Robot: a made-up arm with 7 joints.
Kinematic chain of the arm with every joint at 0, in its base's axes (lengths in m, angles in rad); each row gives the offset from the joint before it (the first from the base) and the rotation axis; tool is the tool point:
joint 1: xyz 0 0 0.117 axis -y
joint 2: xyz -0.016 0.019 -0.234 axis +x
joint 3: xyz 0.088 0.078 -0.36 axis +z
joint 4: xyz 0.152 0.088 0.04 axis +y
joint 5: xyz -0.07 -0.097 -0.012 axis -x
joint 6: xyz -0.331 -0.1 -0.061 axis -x
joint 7: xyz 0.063 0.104 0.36 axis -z
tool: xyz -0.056 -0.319 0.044
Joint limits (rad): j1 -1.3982..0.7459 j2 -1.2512..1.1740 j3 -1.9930..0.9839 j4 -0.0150..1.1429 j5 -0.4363..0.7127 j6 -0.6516..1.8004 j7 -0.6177..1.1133
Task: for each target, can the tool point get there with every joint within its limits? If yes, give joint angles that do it. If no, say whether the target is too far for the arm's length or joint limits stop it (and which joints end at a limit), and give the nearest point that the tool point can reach.
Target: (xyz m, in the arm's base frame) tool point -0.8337 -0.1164 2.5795
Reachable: no: too far | nearest point -0.5349 -0.1516 0.6167 | short by 1.986 m
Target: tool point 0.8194 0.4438 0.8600
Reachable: no: joint limits stop it (at a limit: joint 2, joint 3, joint 5, joint 6, joint 7) | nearest point 0.4238 0.4456 0.5013 | short by 0.534 m
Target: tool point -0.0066 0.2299 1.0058
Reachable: no: joint limits stop it (at a limit: joint 1, joint 2, joint 5, joint 6, joint 7) | nearest point -0.0973 0.2566 0.6337 | short by 0.384 m
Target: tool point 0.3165 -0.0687 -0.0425
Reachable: yes | joints -0.0881 -0.0821 -0.5195 1.0273 -0.3468 0.9628 -0.3725
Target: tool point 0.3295 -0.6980 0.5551
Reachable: no: joint limits stop it (at a limit: joint 1, joint 2, joint 3, joint 4, joint 5, joint 6) | nearest point 0.2755 -0.5264 0.3914 | short by 0.243 m
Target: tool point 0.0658 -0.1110 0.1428
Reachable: yes | joints -0.8296 -0.1319 -1.1708 0.9929 0.0245 0.3536 0.2520
